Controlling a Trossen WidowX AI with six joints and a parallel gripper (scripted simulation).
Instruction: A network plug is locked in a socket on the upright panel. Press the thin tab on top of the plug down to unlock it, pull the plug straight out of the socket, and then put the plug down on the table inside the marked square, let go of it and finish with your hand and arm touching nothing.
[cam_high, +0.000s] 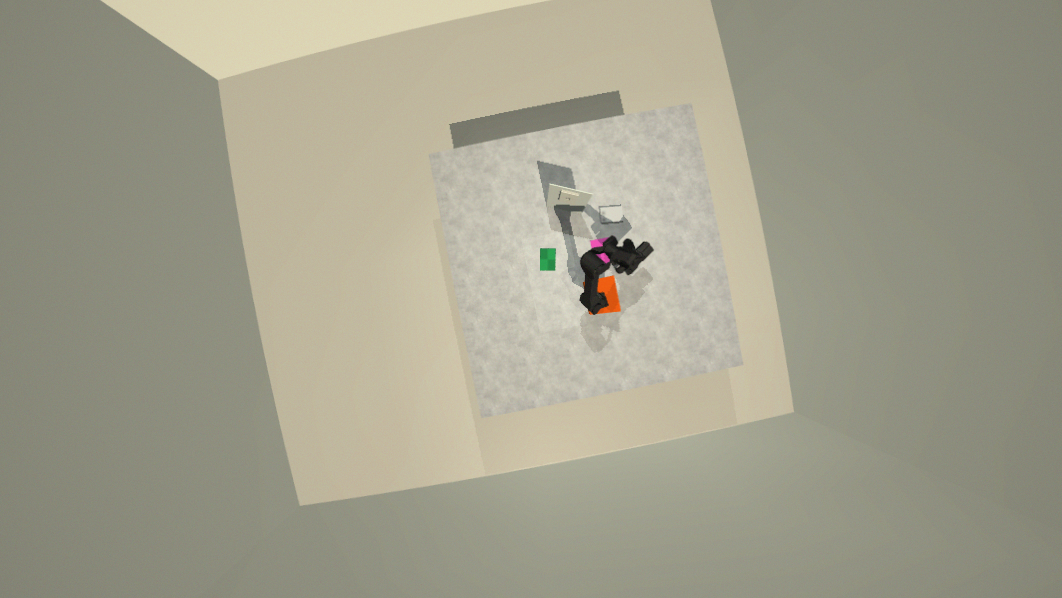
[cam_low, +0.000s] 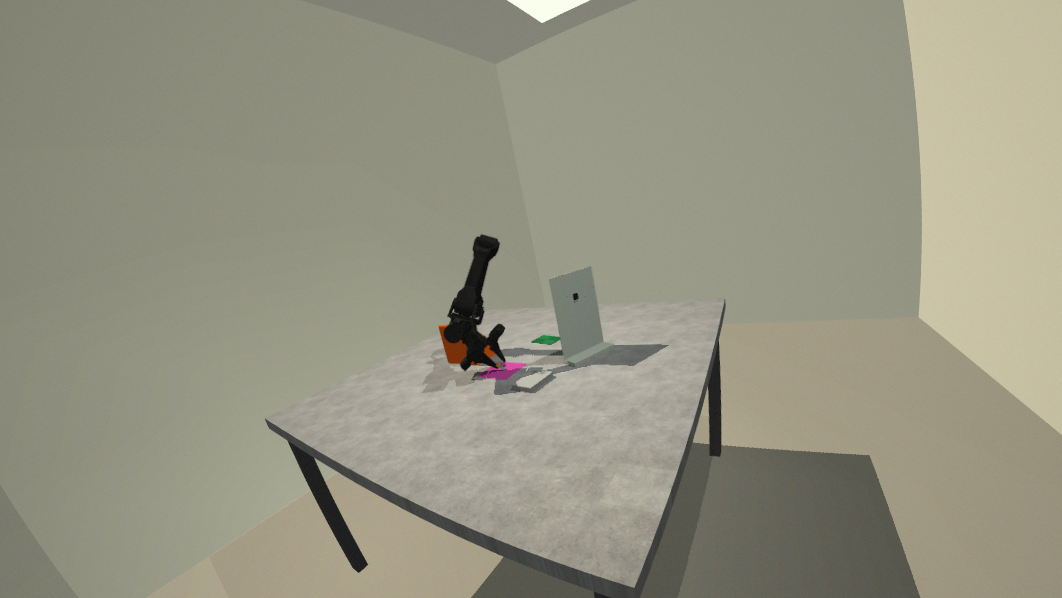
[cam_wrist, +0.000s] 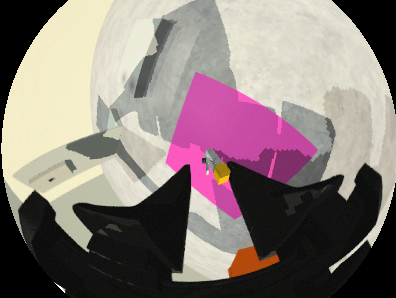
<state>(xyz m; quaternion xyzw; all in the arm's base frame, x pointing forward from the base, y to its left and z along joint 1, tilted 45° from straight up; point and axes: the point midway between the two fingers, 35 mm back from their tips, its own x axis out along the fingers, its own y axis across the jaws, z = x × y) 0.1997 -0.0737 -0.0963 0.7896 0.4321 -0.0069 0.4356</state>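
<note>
The network plug lies right at my gripper tip. From my gripper tip the other things lie so: pale upright panel 250 mm ahead, 120 mm to the left, 100 mm above; then flat pink square 20 mm below.
</note>
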